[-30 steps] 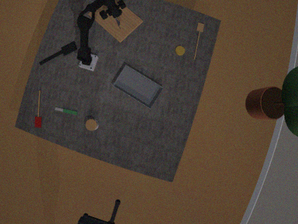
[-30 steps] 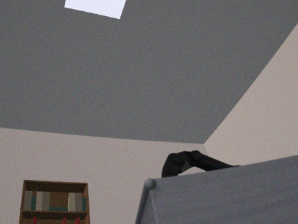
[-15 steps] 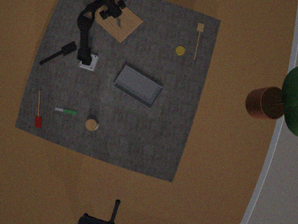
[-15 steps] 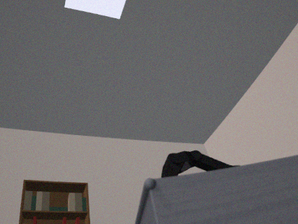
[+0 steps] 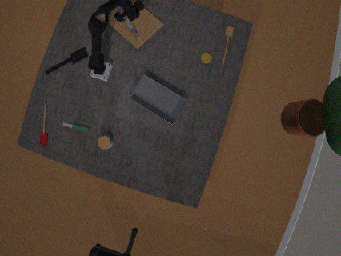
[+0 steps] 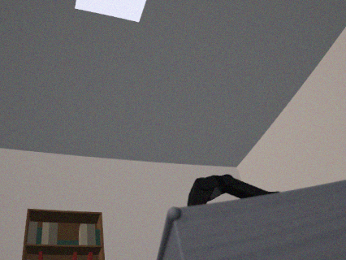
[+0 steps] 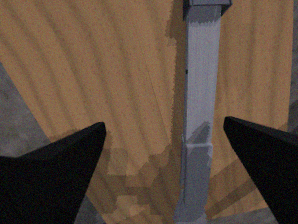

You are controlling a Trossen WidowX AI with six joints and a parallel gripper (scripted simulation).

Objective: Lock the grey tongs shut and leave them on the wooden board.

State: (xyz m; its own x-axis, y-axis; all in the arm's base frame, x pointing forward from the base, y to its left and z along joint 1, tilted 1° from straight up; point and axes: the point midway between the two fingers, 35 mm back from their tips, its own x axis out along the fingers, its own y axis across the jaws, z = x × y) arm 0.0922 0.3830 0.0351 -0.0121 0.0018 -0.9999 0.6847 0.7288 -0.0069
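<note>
The wooden board lies 4 cm below my gripper tip. Round my gripper tip: black spatula: 34 cm behind, 36 cm to the right, 4 cm below; then red spatula: 39 cm behind, 84 cm to the right, 4 cm below; then roasting tin: 31 cm ahead, 48 cm to the right, 2 cm below.
</note>
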